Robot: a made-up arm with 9 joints. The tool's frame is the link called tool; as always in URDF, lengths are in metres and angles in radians.
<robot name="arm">
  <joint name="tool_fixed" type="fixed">
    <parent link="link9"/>
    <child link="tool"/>
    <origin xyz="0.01 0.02 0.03" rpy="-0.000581 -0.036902 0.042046"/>
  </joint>
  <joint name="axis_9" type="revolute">
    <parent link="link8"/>
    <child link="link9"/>
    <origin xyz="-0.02 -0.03 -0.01"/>
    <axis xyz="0 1 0"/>
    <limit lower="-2.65" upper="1.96" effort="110" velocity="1.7"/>
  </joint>
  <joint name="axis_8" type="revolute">
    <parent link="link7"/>
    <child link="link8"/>
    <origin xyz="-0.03 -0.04 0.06"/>
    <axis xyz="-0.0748 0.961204 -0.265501"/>
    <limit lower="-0.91" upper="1.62" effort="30" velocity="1.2"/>
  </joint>
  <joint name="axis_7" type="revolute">
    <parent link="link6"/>
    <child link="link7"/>
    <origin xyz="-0.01 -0.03 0"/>
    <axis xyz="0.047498 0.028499 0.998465"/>
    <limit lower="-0.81" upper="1.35" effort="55" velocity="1"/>
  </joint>
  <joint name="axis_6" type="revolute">
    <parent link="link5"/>
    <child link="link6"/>
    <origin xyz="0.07 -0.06 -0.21"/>
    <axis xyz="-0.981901 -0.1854 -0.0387"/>
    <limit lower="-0.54" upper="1.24" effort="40" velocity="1"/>
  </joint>
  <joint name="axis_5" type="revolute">
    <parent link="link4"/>
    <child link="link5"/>
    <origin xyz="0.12 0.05 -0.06"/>
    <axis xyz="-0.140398 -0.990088 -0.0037"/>
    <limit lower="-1.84" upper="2.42" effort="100" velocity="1.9"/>
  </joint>
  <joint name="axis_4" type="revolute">
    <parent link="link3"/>
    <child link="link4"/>
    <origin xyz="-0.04 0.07 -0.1"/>
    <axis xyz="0 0 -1"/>
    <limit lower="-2.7" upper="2.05" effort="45" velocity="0.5"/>
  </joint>
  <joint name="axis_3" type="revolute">
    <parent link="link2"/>
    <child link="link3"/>
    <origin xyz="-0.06 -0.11 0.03"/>
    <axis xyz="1 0 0"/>
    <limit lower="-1.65" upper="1.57" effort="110" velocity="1.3"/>
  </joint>
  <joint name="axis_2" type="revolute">
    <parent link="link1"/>
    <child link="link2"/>
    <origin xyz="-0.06 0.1 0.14"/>
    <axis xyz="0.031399 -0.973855 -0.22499"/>
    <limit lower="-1.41" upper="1.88" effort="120" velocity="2.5"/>
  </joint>
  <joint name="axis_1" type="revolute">
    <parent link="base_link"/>
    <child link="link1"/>
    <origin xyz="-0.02 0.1 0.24"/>
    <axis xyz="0 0 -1"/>
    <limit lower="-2.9" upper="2.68" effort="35" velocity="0.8"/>
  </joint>
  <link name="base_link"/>
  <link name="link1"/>
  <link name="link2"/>
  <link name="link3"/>
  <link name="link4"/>
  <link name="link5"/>
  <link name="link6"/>
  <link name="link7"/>
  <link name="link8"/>
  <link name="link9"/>
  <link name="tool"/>
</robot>
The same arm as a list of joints. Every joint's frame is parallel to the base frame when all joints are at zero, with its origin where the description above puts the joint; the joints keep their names.
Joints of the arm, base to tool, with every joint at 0 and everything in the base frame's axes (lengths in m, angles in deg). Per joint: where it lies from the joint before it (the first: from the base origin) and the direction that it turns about. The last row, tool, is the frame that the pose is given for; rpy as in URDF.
axis_1: offset -0.02 0.1 0.24 axis 0 0 -1
axis_2: offset -0.06 0.1 0.14 axis 0.031399 -0.973855 -0.22499
axis_3: offset -0.06 -0.11 0.03 axis 1 0 0
axis_4: offset -0.04 0.07 -0.1 axis 0 0 -1
axis_5: offset 0.12 0.05 -0.06 axis -0.140398 -0.990088 -0.0037
axis_6: offset 0.07 -0.06 -0.21 axis -0.981901 -0.1854 -0.0387
axis_7: offset -0.01 -0.03 0 axis 0.047498 0.028499 0.998465
axis_8: offset -0.03 -0.04 0.06 axis -0.0748 0.961204 -0.265501
axis_9: offset -0.02 -0.03 -0.01 axis 0 1 0
tool: offset 0.01 0.02 0.03 rpy -0.03 -2.11 2.41
Joint limits (deg, base to tool): -166.16..153.55 -80.79..107.72 -94.54..89.95 -154.7..117.46 -105.42..138.66 -30.94..71.05 -46.41..77.35 -52.14..92.82 -151.83..112.3

